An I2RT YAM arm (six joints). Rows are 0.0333 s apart.
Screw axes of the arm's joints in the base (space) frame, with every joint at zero. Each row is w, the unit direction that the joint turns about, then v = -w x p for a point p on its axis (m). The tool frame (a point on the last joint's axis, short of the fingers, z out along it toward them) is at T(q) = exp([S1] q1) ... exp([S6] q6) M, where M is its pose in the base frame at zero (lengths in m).
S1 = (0, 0, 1, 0, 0, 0)
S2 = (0, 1, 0, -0.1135, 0, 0.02)
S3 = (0, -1, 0, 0.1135, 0, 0.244)
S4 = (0, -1, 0, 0.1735, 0, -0.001)
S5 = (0, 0, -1, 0, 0.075, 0)
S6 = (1, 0, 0, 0, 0.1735, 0)
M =
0 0 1 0.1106
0 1 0 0
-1 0 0 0.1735
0 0 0 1
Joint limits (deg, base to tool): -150..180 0..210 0..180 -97..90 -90..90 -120..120
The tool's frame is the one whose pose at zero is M.
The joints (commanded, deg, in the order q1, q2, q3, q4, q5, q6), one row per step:
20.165 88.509 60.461 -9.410 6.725 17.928
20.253 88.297 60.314 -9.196 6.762 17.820
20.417 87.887 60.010 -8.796 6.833 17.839
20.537 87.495 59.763 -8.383 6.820 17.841
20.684 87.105 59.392 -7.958 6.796 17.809
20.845 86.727 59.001 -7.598 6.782 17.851
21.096 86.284 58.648 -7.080 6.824 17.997
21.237 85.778 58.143 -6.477 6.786 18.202
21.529 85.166 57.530 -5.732 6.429 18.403
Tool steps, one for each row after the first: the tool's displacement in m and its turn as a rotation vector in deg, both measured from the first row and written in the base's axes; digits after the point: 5 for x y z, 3 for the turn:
-0.00072 0.00027 0.00068 -0.009 -0.287 0.124
-0.00216 0.00074 0.00184 0.141 -0.773 0.219
-0.00335 0.00107 0.00324 0.345 -1.293 0.348
-0.00485 0.00146 0.00393 0.490 -1.709 0.532
-0.00646 0.00188 0.00431 0.655 -2.024 0.679
-0.00816 0.00278 0.00553 0.966 -2.575 0.810
-0.01002 0.00298 0.00632 1.367 -3.095 0.863
-0.01256 0.00405 0.00726 1.995 -3.675 1.331

